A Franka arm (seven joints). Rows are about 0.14 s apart.
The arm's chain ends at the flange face. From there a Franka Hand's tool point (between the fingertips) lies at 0.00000 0.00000 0.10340 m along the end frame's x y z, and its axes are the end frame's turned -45 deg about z.
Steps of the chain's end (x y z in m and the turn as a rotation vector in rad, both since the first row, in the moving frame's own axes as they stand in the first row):
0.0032 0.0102 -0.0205 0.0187 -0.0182 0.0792
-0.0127 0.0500 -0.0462 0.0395 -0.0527 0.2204
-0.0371 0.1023 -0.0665 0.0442 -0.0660 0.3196
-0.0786 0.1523 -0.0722 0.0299 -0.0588 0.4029
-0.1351 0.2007 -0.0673 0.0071 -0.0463 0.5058
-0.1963 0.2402 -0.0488 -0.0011 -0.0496 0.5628
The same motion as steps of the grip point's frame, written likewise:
-0.0048 0.0068 -0.0205 0.0261 0.0004 0.0792
-0.0446 0.0196 -0.0464 0.0652 -0.0093 0.2204
-0.0989 0.0379 -0.0668 0.0779 -0.0154 0.3196
-0.1640 0.0454 -0.0724 0.0627 -0.0204 0.4029
-0.2392 0.0419 -0.0674 0.0378 -0.0277 0.5058
-0.3112 0.0267 -0.0489 0.0343 -0.0359 0.5628

